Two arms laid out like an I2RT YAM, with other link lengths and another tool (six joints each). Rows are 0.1 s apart.
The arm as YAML. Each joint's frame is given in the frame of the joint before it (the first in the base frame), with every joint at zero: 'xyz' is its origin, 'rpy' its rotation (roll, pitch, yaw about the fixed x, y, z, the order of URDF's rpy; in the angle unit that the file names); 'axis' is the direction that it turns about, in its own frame. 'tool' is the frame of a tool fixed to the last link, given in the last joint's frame.
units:
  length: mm
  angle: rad
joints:
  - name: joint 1
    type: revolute
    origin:
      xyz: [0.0, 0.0, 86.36]
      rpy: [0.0, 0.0, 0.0]
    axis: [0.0, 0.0, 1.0]
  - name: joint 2
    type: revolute
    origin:
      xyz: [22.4, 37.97, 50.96]
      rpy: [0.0, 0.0, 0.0]
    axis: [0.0, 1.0, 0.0]
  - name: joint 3
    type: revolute
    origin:
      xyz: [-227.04, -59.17, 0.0]
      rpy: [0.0, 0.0, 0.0]
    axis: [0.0, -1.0, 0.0]
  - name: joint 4
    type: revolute
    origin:
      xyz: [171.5, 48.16, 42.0]
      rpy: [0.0, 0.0, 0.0]
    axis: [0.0, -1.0, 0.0]
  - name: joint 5
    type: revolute
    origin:
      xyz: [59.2, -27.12, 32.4]
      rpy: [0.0, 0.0, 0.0]
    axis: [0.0, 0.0, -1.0]
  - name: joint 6
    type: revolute
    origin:
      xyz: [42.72, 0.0, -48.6]
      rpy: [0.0, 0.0, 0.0]
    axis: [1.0, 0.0, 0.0]
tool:
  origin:
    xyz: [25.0, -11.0, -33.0]
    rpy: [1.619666, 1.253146, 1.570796]
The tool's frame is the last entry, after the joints.
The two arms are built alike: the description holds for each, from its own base.
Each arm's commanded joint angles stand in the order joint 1, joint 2, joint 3, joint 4, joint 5, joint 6.
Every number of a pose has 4 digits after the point.
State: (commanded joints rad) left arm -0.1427 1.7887 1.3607 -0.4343 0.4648 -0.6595; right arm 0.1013 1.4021 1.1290 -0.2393 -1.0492 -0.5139
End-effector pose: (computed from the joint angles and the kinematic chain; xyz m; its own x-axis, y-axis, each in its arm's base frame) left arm 0.2765 -0.0967 0.2218 -0.8475 -0.1810 -0.4989 0.1646 0.8040 -0.5713; right arm 0.2360 0.0699 0.2643 -0.3220 -0.1304 -0.9377 -0.8640 0.4454 0.2347
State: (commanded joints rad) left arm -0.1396 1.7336 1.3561 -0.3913 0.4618 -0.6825; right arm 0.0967 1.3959 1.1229 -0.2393 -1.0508 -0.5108
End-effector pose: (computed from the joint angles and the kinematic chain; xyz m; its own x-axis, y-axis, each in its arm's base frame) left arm 0.2759 -0.0959 0.2379 -0.8008 -0.2100 -0.5609 0.1949 0.7942 -0.5756; right arm 0.2348 0.0688 0.2641 -0.3251 -0.1274 -0.9371 -0.8616 0.4484 0.2380
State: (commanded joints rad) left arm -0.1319 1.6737 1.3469 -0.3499 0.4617 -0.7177; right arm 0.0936 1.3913 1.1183 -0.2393 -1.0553 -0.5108
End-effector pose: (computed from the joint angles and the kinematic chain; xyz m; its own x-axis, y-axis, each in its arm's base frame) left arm 0.2735 -0.0940 0.2548 -0.7517 -0.2520 -0.6094 0.2145 0.7804 -0.5873; right arm 0.2338 0.0682 0.2640 -0.3252 -0.1256 -0.9373 -0.8619 0.4471 0.2391
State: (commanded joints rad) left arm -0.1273 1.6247 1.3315 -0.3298 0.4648 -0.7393; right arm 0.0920 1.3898 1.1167 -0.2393 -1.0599 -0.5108
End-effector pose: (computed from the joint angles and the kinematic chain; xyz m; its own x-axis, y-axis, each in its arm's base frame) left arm 0.2682 -0.0925 0.2658 -0.7223 -0.2764 -0.6340 0.2283 0.7700 -0.5958; right arm 0.2333 0.0681 0.2641 -0.3252 -0.1243 -0.9375 -0.8629 0.4445 0.2404
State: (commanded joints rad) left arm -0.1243 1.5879 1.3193 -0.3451 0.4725 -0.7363; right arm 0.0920 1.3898 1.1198 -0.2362 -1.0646 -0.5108
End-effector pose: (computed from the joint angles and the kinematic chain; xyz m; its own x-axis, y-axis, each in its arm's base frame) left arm 0.2608 -0.0910 0.2712 -0.7171 -0.2752 -0.6404 0.2381 0.7667 -0.5962; right arm 0.2337 0.0684 0.2652 -0.3191 -0.1229 -0.9397 -0.8661 0.4403 0.2365
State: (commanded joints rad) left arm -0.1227 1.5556 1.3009 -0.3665 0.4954 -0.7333; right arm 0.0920 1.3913 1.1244 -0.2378 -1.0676 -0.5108
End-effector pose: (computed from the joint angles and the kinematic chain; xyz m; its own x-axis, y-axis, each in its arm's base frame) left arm 0.2518 -0.0905 0.2739 -0.7268 -0.2683 -0.6322 0.2479 0.7560 -0.6058; right arm 0.2340 0.0686 0.2660 -0.3175 -0.1222 -0.9404 -0.8676 0.4376 0.2360
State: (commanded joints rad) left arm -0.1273 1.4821 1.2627 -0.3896 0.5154 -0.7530; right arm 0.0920 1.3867 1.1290 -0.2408 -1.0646 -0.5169
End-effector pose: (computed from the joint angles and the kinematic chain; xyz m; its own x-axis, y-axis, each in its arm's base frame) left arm 0.2350 -0.0907 0.2813 -0.7302 -0.2765 -0.6248 0.2557 0.7374 -0.6252; right arm 0.2339 0.0683 0.2680 -0.3064 -0.1246 -0.9437 -0.8698 0.4394 0.2244
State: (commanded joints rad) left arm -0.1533 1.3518 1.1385 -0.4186 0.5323 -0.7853; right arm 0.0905 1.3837 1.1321 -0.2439 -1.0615 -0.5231
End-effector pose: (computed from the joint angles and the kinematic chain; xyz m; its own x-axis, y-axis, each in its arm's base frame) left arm 0.2011 -0.0931 0.2779 -0.7628 -0.2752 -0.5851 0.2451 0.7144 -0.6554; right arm 0.2340 0.0677 0.2692 -0.2985 -0.1270 -0.9459 -0.8705 0.4425 0.2153
